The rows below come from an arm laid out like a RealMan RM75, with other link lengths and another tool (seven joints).
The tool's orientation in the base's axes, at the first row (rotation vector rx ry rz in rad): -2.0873 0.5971 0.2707
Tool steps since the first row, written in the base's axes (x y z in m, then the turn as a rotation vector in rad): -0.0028 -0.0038 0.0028 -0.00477 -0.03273 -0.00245; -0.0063 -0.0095 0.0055 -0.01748 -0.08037 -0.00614; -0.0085 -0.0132 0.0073 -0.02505 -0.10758 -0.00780; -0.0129 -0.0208 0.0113 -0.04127 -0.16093 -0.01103; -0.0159 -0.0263 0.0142 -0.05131 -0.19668 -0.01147
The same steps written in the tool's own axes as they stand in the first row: -0.0024 0.0012 -0.0048 0.00706 0.01931 -0.02603; -0.0047 0.0036 -0.0112 0.01243 0.05045 -0.06405; -0.0062 0.0051 -0.0153 0.01505 0.06808 -0.08603; -0.0092 0.0080 -0.0240 0.01900 0.10332 -0.12918; -0.0113 0.0100 -0.0303 0.02165 0.12526 -0.15902
